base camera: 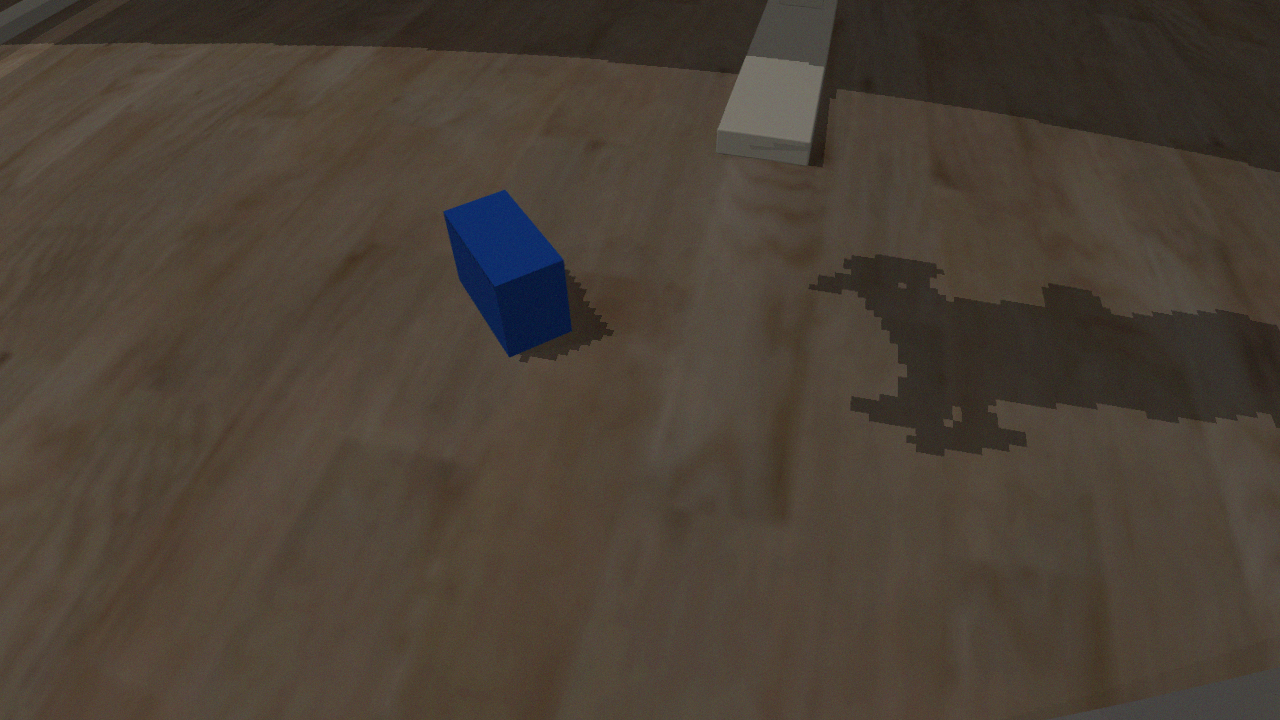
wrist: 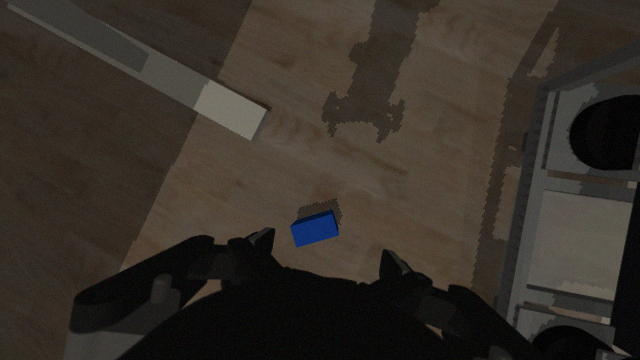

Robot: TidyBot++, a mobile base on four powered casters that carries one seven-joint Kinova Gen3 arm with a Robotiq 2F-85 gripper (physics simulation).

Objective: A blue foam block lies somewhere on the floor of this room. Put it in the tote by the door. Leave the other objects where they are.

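Places are measured from the arm's base along level axes (x left, y up, z ahead), in millimetres.
Pixels of known places: gripper, between the fingertips: (wrist: pixel 326 250).
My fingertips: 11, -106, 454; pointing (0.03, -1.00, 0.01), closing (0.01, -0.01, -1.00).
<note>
Behind a point stands the place of what it marks, as x, y, z.
The blue foam block (base camera: pixel 506 268) @[60, -337, 448] (wrist: pixel 315 230) @[65, -337, 480] lies on the wooden floor, left of centre in the base camera view and just ahead of the fingers in the wrist view. My gripper (wrist: pixel 326 250) @[11, -106, 454] is open and empty, high above the floor. In the wrist view the block shows between the lines of the two fingertips, nearer the left one. The gripper itself does not show in the base camera view, but its shadow falls on the floor to the right of the block. The tote by the door does not show in either view.
A long pale beam or low wall (base camera: pixel 771 98) @[-158, -372, 710] (wrist: pixel 232 110) @[-162, -372, 711] ends on the floor beyond the block. At the right of the wrist view is the mobile base, a grey frame (wrist: pixel 525 200) with dark round parts. A grey edge shows at the base camera view's lower right corner.
</note>
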